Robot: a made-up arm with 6 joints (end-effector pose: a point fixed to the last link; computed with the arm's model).
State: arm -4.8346 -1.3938 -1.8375 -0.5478 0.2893 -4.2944
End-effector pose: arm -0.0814 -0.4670 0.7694 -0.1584 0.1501 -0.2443
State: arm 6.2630 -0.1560 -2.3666 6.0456 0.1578 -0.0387
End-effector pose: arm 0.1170 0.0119 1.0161 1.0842 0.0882 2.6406
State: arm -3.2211 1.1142 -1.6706 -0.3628 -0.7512 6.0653
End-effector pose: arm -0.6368 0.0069 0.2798 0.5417 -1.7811 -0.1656
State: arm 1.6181 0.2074 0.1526 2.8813 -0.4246 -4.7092
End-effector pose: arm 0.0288 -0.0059 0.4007 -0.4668 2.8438 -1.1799
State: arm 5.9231 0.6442 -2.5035 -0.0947 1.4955 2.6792
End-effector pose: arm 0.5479 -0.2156 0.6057 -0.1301 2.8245 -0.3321
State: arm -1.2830 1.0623 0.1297 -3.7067 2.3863 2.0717
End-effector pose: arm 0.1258 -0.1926 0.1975 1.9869 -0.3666 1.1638
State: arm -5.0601 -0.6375 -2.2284 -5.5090 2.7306 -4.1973
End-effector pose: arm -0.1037 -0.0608 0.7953 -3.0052 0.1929 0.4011
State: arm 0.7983 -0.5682 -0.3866 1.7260 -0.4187 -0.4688
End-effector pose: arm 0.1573 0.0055 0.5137 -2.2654 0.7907 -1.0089
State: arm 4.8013 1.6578 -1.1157 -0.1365 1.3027 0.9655
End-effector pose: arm 0.0055 -0.1750 -0.0710 -0.7480 1.5413 2.1926
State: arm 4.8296 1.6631 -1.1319 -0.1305 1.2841 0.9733
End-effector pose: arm 0.0115 -0.1780 -0.0770 -0.7746 1.5803 2.1940
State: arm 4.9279 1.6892 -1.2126 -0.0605 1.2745 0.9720
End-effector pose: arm 0.0366 -0.1872 -0.0969 -0.8089 1.6718 2.1900
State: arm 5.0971 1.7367 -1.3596 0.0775 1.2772 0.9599
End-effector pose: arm 0.0854 -0.1962 -0.1289 -0.8644 1.8065 2.1549
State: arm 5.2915 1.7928 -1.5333 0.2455 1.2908 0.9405
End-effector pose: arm 0.1478 -0.1937 -0.1620 -0.9445 1.9277 2.0744
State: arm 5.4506 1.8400 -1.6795 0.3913 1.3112 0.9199
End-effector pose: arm 0.2019 -0.1795 -0.1855 -1.0190 1.9868 1.9848
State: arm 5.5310 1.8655 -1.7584 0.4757 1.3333 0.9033
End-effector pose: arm 0.2303 -0.1672 -0.1957 -1.0496 1.9909 1.9345
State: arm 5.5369 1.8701 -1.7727 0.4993 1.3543 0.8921
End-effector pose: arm 0.2342 -0.1650 -0.1960 -1.0324 1.9709 1.9298
